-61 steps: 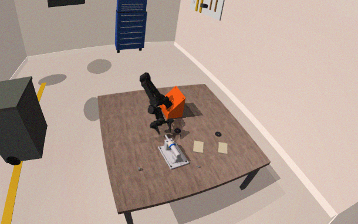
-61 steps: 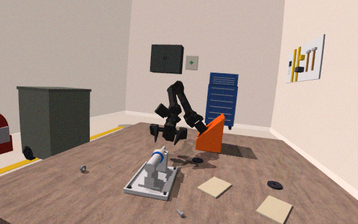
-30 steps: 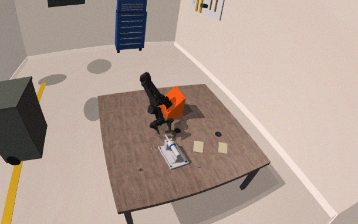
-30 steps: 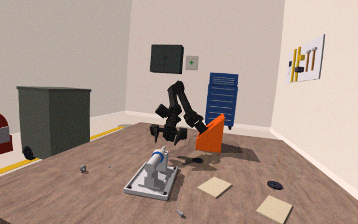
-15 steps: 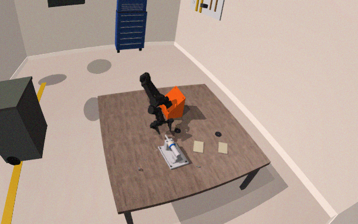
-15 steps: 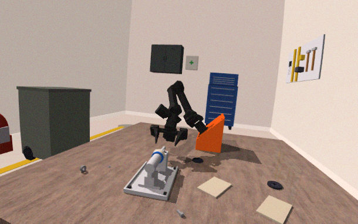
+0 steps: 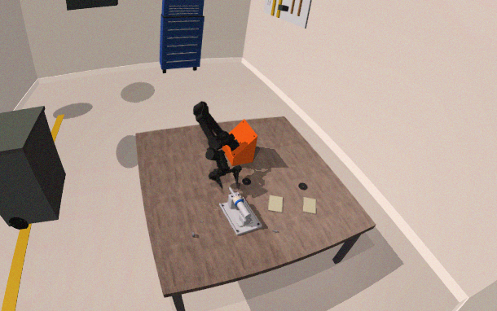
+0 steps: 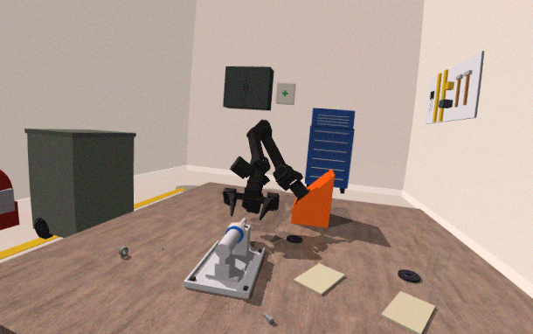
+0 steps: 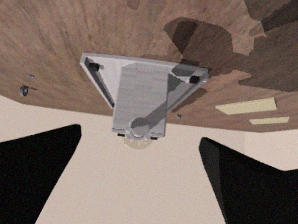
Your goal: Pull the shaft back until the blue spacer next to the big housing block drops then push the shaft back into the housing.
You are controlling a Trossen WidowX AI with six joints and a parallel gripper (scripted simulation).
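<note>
Right now the blue spacer is 120 mm ahead of my gripper tip, 10 mm to the left of it and 10 mm below it. Round my gripper tip: grey fixture plate: 160 mm ahead, 20 mm to the left, 40 mm below; then bolt: 300 mm ahead, 160 mm to the left, 80 mm below.
</note>
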